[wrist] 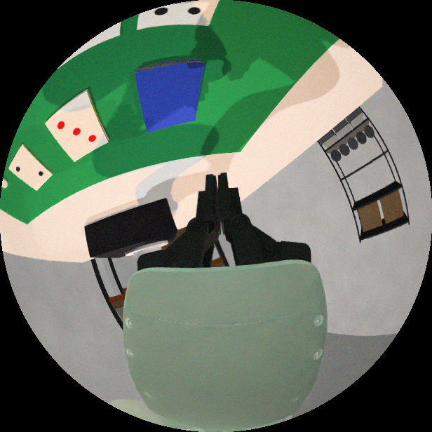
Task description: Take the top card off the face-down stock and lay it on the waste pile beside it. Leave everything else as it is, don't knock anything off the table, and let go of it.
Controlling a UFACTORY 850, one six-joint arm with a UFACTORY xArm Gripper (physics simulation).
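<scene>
The face-down stock (171, 97) is a blue-backed stack of cards on the green mat, at the upper middle of the wrist view. A face-up card with three red dots (76, 131) lies on the mat to its left; it may be the waste pile, but I cannot tell for certain. My gripper (218, 186) is shut with nothing between its fingers. In the view its fingertips are below and to the right of the stock, apart from it, over the pale table near the mat's edge.
A smaller face-up card with black dots (30, 168) lies farther left. Another white card (175, 16) is at the top edge. The green mat (260, 80) lies on a pale table (305, 95). A black box (130, 227) stands at the lower left. A wire shelf (371, 165) is at the right.
</scene>
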